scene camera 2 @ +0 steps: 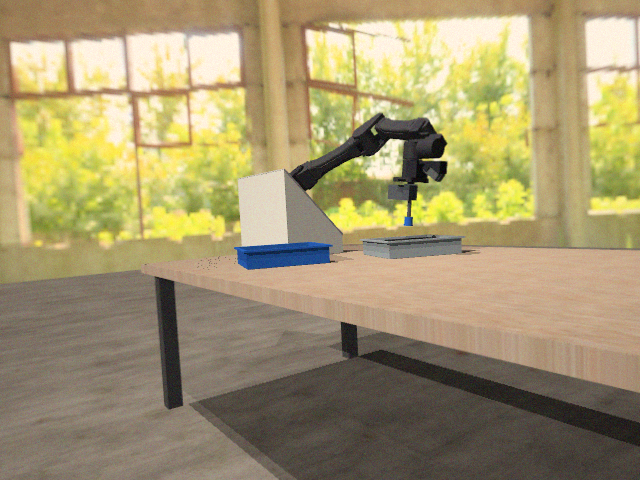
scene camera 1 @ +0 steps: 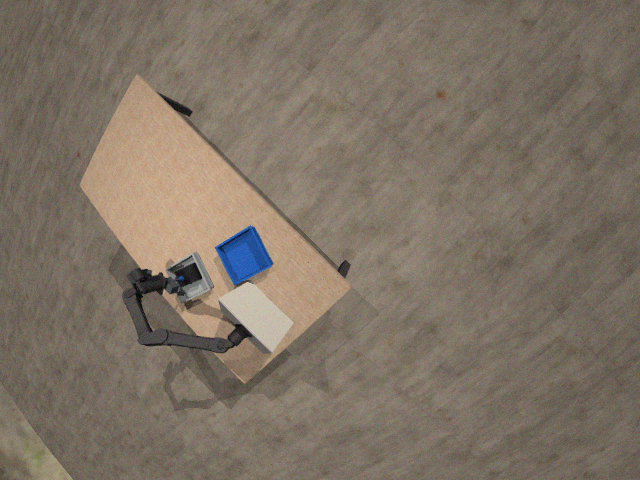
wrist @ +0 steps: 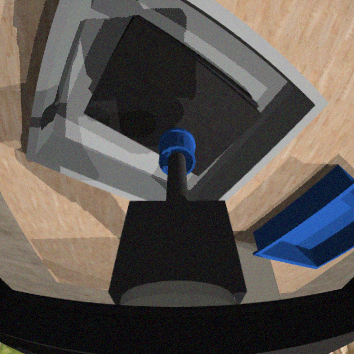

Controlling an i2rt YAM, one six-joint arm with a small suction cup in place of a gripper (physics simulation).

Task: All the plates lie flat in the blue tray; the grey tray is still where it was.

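Frame: origin at the arm's base, x ahead, y left, z up, level; metres.
Seen in the pictures: end effector, tool point: (scene camera 2: 408, 225) (scene camera 1: 182, 278) (wrist: 176, 144); arm's base, origin of the base link: (scene camera 2: 283, 199) (scene camera 1: 243, 329).
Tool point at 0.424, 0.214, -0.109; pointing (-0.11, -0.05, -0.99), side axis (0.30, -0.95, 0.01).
Pixels of each thing's middle, then the offset from my tool point to it, as dx, dy, dz. Level surfaces: height alone.
- black square plate, body centre: (wrist: 172, 108) (scene camera 1: 186, 275) +0.008, +0.005, -0.047
- grey tray, body centre: (wrist: 163, 114) (scene camera 2: 409, 245) (scene camera 1: 189, 278) -0.009, +0.011, -0.063
- blue tray, body centre: (wrist: 326, 227) (scene camera 2: 281, 254) (scene camera 1: 244, 255) -0.137, -0.367, -0.063
- wooden table, its level: dz -0.088
A black square plate (scene camera 1: 191, 271) (wrist: 220, 107) lies in the grey tray (scene camera 1: 207, 277) (scene camera 2: 418, 249) (wrist: 45, 142). A dark edge by its far side in the wrist view may be another plate beneath; I cannot tell how many lie there. The blue tray (scene camera 1: 245, 257) (scene camera 2: 284, 256) (wrist: 305, 225) stands beside the grey one, and no plate shows in it in scene camera 1. My gripper (scene camera 1: 180, 278) (scene camera 2: 408, 221) (wrist: 177, 150), a small blue suction cup, points down above the grey tray. It is open, holds nothing and is clear of the rim in scene camera 2.
A cream wedge-shaped base block (scene camera 1: 258, 315) (scene camera 2: 262, 209) stands near the blue tray and carries the arm. The arm (scene camera 1: 188, 339) (scene camera 2: 336, 157) bends round past the table's edge. All stand on the wooden table (scene camera 1: 155, 170) (scene camera 2: 465, 294).
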